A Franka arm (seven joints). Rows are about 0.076 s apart.
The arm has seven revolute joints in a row. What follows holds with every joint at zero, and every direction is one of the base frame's.
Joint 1 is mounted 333 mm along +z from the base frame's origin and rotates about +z.
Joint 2 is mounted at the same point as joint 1 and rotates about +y.
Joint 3 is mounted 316 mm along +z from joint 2 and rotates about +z.
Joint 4 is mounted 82.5 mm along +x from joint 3 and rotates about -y.
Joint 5 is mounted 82.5 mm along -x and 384 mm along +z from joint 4 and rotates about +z.
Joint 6 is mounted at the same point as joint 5 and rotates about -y.
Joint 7 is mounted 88 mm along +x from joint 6 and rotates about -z.
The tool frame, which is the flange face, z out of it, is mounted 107 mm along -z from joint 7; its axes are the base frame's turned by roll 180, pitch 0 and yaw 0 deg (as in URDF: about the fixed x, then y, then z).
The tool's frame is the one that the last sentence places.
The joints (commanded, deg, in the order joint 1, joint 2, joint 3, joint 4, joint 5, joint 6, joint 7), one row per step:
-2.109 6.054 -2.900 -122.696 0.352 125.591 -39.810
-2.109 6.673 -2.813 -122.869 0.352 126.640 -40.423
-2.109 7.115 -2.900 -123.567 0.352 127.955 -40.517
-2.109 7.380 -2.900 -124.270 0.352 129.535 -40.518
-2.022 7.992 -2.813 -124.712 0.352 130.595 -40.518
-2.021 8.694 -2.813 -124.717 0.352 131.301 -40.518
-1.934 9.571 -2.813 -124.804 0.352 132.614 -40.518
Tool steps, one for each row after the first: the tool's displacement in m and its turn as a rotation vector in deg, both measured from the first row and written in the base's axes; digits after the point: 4 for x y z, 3 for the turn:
0.0014 0.0007 -0.0057 -0.015 -0.257 0.698
0.0003 -0.0001 -0.0133 -0.064 -0.429 0.704
-0.0003 -0.0001 -0.0188 -0.140 -1.037 0.703
-0.0005 0.0016 -0.0263 -0.162 -1.041 0.875
0.0007 0.0015 -0.0320 -0.199 -1.037 0.879
0.0025 0.0022 -0.0392 -0.278 -1.382 0.969

